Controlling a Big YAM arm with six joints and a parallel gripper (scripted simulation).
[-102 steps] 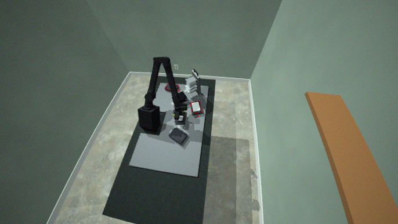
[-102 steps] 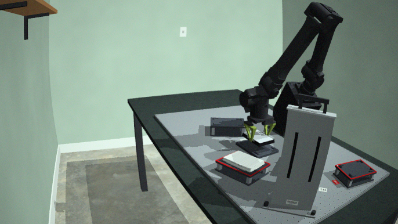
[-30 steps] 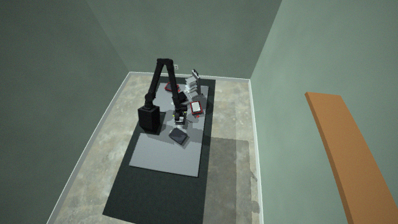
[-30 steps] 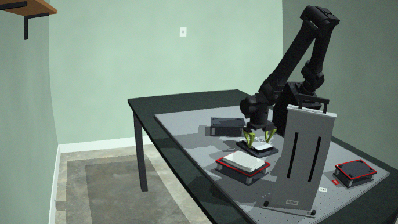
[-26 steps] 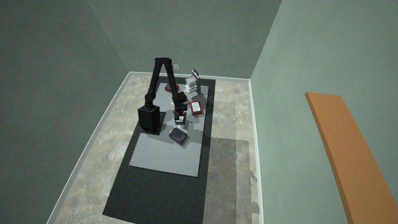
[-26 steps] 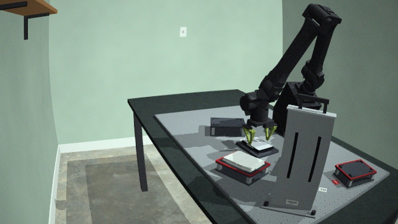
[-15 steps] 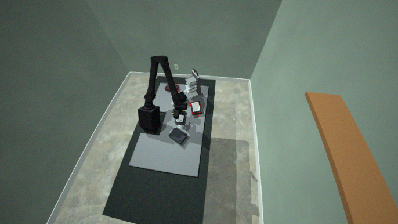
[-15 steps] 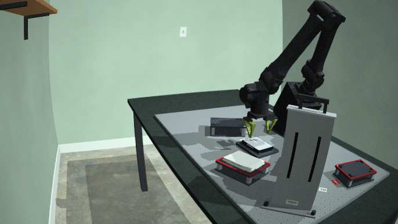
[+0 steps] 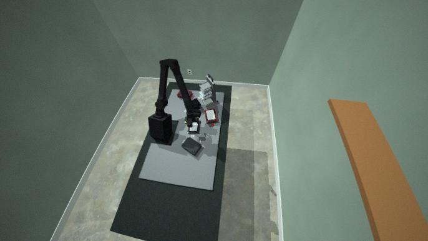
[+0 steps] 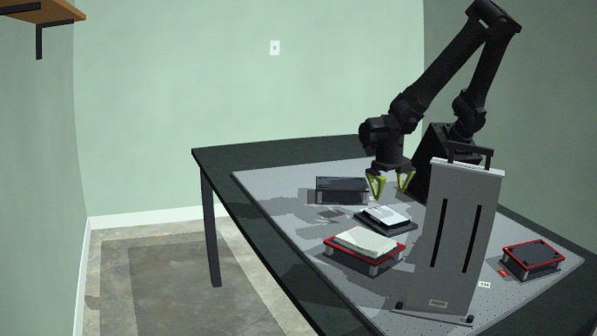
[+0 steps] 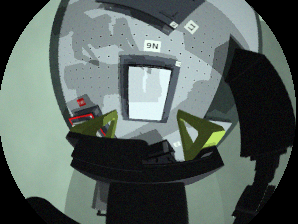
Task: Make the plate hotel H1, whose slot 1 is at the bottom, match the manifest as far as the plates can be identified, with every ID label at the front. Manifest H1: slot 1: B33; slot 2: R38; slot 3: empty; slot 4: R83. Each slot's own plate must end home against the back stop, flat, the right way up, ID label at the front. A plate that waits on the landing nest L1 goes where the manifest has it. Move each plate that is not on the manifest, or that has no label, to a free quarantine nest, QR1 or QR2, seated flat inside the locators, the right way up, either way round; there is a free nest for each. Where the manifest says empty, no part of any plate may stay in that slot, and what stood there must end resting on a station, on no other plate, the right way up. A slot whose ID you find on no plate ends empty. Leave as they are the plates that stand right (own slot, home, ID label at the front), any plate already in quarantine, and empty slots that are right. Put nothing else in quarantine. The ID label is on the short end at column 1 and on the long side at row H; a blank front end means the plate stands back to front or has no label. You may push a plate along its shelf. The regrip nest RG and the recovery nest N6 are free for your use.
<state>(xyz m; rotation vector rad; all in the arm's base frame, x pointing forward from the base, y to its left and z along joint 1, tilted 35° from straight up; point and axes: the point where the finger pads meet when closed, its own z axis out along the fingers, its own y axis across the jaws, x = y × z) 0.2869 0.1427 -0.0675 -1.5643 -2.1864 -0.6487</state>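
My hand is 2 cm short of the N6 label, 10 cm to the left of it and 9 cm above it. The rest, counted from my hand: plate: 1 cm ahead, 38 cm to the left, 6 cm above; plate hotel H1: 6 cm ahead, 44 cm to the left, 6 cm above.
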